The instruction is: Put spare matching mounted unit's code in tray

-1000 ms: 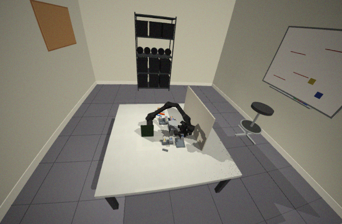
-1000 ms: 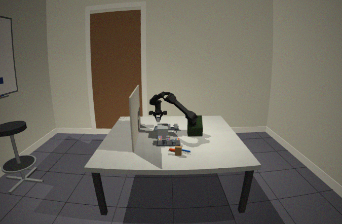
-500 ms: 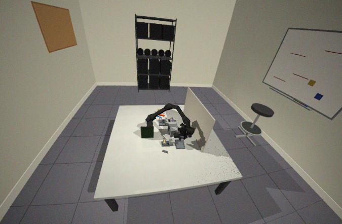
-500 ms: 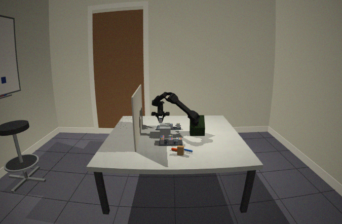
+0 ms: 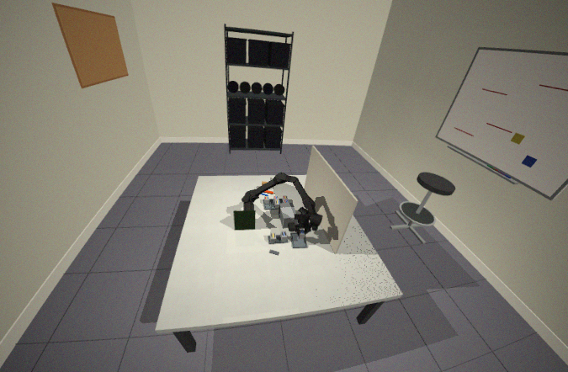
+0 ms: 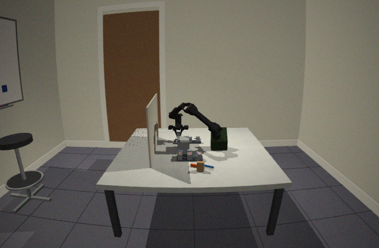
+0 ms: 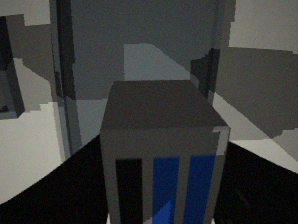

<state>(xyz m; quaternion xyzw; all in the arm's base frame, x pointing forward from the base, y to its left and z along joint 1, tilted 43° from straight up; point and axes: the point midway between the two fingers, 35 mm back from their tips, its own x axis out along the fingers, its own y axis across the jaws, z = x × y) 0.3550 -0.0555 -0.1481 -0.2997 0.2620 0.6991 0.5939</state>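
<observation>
My gripper tip is now 1 cm past the flat grey tray and 5 cm above it. The rest, counted from my gripper tip: beige panel (17 cm ahead, 24 cm to the left, 17 cm above); pen (29 cm behind, 50 cm to the left, 5 cm below); grey mounted unit (8 cm behind, 21 cm to the left, 1 cm below).
</observation>
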